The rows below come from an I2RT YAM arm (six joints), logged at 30 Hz.
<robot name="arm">
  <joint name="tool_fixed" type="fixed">
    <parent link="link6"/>
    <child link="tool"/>
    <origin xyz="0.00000 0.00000 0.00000" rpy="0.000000 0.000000 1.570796"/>
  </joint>
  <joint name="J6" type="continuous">
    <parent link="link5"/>
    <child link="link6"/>
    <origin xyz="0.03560 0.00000 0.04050" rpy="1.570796 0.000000 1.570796"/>
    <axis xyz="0 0 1"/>
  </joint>
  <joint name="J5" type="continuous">
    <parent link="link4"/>
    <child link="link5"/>
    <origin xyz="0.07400 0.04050 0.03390" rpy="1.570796 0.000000 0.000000"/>
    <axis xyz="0 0 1"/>
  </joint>
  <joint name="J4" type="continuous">
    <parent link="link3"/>
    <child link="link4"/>
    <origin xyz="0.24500 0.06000 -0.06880"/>
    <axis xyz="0 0 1"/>
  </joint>
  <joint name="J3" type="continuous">
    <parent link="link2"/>
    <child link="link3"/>
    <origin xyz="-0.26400 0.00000 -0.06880" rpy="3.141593 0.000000 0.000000"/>
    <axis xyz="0 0 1"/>
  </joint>
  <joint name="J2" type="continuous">
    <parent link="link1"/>
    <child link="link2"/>
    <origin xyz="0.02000 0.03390 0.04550" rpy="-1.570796 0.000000 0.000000"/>
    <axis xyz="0 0 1"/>
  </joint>
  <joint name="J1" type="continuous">
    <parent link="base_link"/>
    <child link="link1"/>
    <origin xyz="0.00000 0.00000 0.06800"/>
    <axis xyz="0 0 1"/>
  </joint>
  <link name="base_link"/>
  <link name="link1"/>
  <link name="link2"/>
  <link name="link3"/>
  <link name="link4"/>
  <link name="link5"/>
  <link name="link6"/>
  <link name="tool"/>
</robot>
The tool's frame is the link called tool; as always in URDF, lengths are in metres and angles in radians. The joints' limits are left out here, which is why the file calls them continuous.
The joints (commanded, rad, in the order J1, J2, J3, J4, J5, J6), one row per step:
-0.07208, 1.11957, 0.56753, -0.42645, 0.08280, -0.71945
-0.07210, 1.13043, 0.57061, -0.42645, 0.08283, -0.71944
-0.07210, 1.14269, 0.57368, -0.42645, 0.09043, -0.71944
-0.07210, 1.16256, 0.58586, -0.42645, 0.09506, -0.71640
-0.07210, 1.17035, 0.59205, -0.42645, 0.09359, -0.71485
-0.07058, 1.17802, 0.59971, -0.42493, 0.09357, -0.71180
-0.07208, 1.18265, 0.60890, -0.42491, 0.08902, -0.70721
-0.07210, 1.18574, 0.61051, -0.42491, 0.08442, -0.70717
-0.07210, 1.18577, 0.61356, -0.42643, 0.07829, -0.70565
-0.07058, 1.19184, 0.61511, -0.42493, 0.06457, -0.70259
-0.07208, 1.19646, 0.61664, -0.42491, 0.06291, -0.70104
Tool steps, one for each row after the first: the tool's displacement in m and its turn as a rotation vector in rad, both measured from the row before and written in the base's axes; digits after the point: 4 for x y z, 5 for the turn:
0.0013, -0.0001, -0.0011, 0.00054, 0.00776, -0.00004
0.0013, -0.0004, -0.0014, -0.00568, 0.00962, -0.00416
0.0034, -0.0004, -0.0001, -0.00172, 0.00755, -0.00505
0.0016, -0.0001, 0.0003, 0.00217, 0.00130, -0.00051
0.0020, 0.0002, 0.0009, 0.00152, -0.00191, -0.00103
0.0019, -0.0003, 0.0018, 0.00592, -0.00543, -0.00289
0.0005, 0.0001, -0.0001, 0.00399, 0.00119, 0.00243
0.0004, 0.0002, 0.0008, 0.00584, -0.00205, 0.00204
0.0009, 0.0008, -0.0007, 0.01336, 0.00185, 0.00636
0.0006, -0.0003, -0.0005, 0.00244, 0.00280, -0.00191

